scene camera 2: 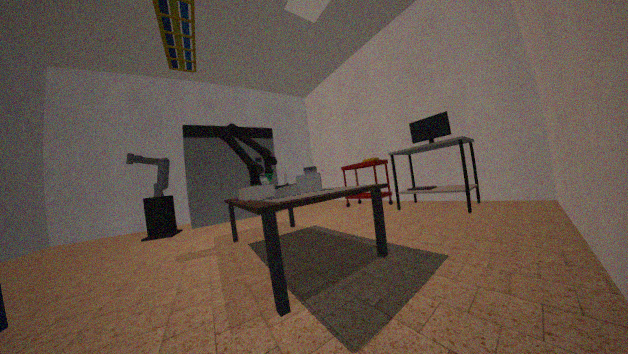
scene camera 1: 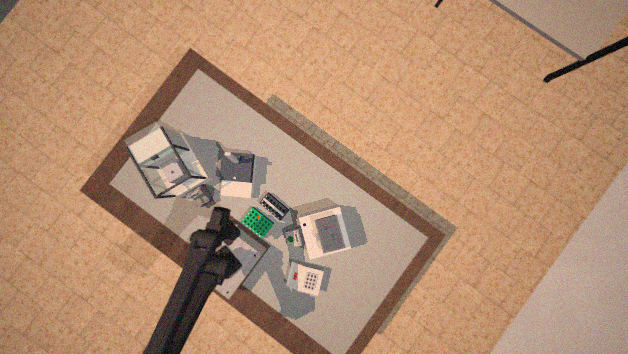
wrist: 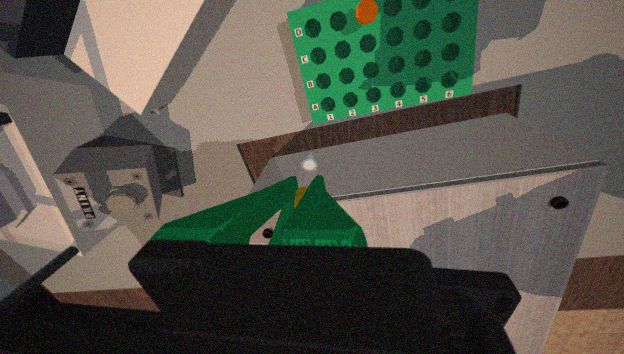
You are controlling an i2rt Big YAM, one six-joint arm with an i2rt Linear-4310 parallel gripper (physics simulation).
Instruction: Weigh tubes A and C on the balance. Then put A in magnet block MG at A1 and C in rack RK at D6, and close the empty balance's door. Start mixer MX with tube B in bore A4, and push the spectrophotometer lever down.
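Frame: origin at the arm's base, x left, y ahead, z down, level; millimetres.
Seen in the pictures: gripper, between the fingertips: (scene camera 2: 270,181) (scene camera 1: 234,227) (wrist: 308,185); arm's base, origin of its link: (scene camera 2: 255,185) (scene camera 1: 226,261).
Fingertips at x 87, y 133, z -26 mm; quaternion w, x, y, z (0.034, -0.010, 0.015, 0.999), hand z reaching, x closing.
Note:
Offsets run from my fingertips to a thing's top centre. "spot": to the spot under its first point.
My gripper (wrist: 308,185) (scene camera 2: 268,178) is shut on a yellow-capped tube {dx +1, dy +0, dz -15 mm} (wrist: 308,170); its pale clear end sticks out past the green fingertips. Its letter does not show. In the wrist view the tube appears below the green rack {dx -46, dy +57, dz +97 mm} (wrist: 312,95) (scene camera 1: 262,232), apart from it. An orange-capped tube {dx -32, dy +83, dz +73 mm} (wrist: 366,12) (scene camera 1: 258,217) stands in the rack at D3. The glass-sided balance {spot: dx +349, dy -41, dz -6 mm} (scene camera 1: 173,172) is at the table's left end; its door state is unclear. A small dark block {dx -42, dy +166, dz +79 mm} (scene camera 1: 274,205) with rows of holes stands beside the rack. Fingers and held tube are hidden in scene camera 1.
The PRINT box {spot: dx +200, dy -60, dz +58 mm} (wrist: 120,200) (scene camera 1: 201,195) is beside the balance. A dark-topped instrument {dx +179, dy +139, dz +25 mm} (scene camera 1: 237,175), a large white instrument {dx -255, dy +234, dz -63 mm} (scene camera 1: 330,232), a small green-button box {dx -205, dy +133, dz +52 mm} (scene camera 1: 293,237) and a keypad box {dx -379, dy +60, dz +57 mm} (scene camera 1: 310,280) stand around the rack. A metal plate (scene camera 1: 247,257) (wrist: 380,215) lies under the arm.

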